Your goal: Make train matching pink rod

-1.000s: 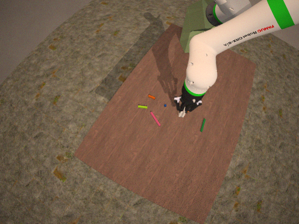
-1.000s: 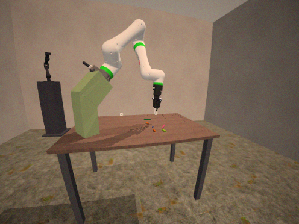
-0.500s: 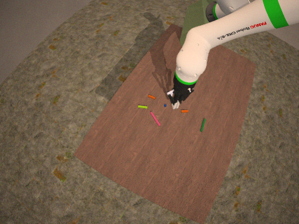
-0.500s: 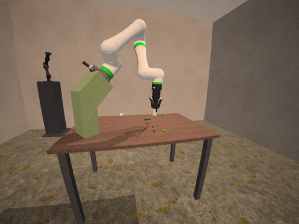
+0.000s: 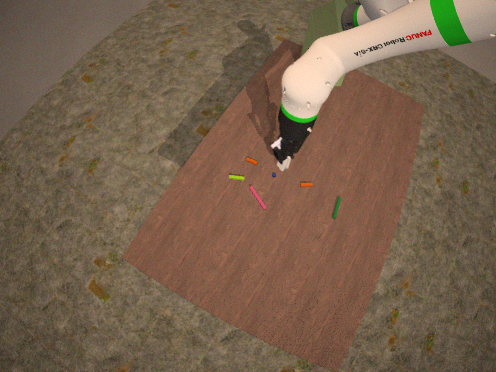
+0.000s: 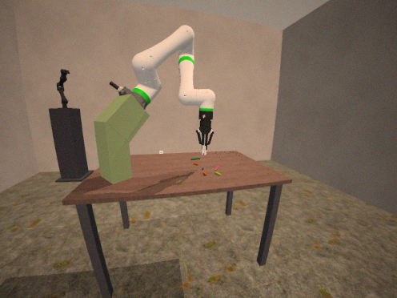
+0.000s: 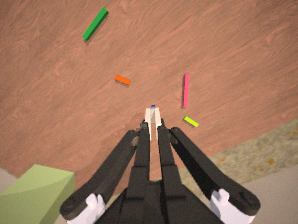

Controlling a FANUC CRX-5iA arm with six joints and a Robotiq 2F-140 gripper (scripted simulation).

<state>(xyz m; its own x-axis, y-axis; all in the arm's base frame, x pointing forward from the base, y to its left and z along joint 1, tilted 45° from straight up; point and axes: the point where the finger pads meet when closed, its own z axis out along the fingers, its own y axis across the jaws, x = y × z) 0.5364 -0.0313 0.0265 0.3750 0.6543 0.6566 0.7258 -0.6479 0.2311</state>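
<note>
My hand is 1 cm past the blue rod, 2 cm to the left of it and 13 cm above it. Round my hand: lime rod (7 cm ahead, 12 cm to the right, 13 cm below); then pink rod (9 cm ahead, 3 cm to the right, 13 cm below); then grey rod (3 cm below).
</note>
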